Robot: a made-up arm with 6 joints.
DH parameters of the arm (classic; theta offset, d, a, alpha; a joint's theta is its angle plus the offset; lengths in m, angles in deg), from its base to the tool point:
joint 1: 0 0.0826 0 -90
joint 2: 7.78 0 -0.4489 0
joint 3: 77.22 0 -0.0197 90
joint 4: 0 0.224 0 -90
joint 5: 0 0 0.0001 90
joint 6: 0 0.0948 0 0
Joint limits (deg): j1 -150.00..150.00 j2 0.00..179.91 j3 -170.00..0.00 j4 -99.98..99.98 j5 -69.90..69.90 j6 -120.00..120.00
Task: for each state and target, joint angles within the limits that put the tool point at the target. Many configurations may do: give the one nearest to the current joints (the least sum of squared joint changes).
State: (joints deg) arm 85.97 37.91 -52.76 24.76 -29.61 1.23
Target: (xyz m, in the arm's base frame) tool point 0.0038 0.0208 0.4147
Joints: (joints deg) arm 94.50 40.49 -28.49 18.37 -10.52 1.23
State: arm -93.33 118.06 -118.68 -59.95 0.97 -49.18
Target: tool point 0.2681 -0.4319 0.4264
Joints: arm -58.14 107.93 -88.48 -59.91 0.15 -49.18
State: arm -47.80 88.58 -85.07 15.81 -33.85 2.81
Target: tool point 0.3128 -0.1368 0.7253
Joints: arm -22.06 96.10 -119.81 10.61 -32.24 2.81
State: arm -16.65 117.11 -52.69 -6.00 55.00 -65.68
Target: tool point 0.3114 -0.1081 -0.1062
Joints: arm -17.85 161.83 -54.16 -6.07 47.69 -65.68
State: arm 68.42 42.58 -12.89 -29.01 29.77 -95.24
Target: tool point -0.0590 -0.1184 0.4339
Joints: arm 56.80 18.18 -44.44 -28.37 20.01 -95.24
